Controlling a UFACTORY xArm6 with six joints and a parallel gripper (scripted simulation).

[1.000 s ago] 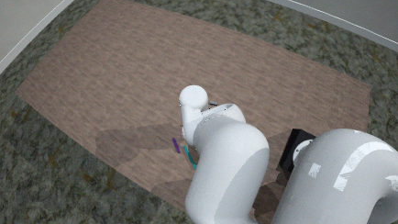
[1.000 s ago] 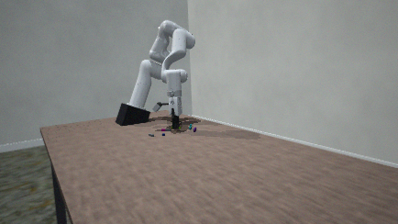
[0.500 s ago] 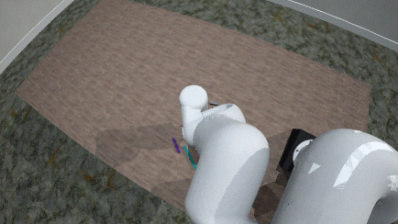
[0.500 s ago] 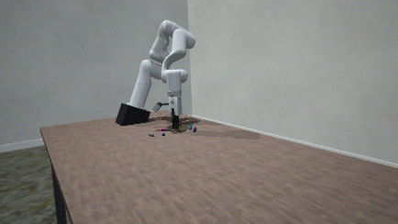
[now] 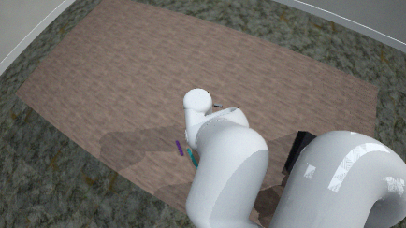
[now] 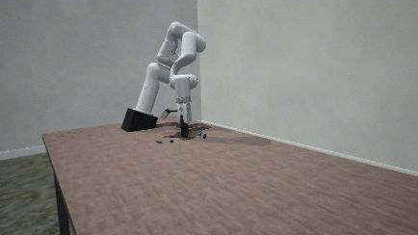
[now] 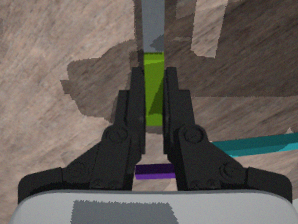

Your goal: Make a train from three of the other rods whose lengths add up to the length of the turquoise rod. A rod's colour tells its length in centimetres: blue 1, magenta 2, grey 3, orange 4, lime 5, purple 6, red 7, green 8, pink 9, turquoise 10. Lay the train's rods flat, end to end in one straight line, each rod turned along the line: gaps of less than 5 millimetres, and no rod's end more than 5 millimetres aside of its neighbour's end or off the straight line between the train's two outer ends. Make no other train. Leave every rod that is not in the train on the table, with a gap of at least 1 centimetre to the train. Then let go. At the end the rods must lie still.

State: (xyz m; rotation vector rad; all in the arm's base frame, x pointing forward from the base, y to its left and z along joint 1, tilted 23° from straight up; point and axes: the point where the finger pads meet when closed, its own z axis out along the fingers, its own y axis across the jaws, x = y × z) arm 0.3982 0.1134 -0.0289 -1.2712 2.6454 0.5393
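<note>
The lime rod lies 20 mm below my hand. Also, from my hand: magenta rod 50 mm to the right, 40 mm behind, 20 mm below; then grey rod 30 mm to the right, 30 mm behind, 20 mm below; then turquoise rod 100 mm to the left, 20 mm below, 20 mm behind.
</note>
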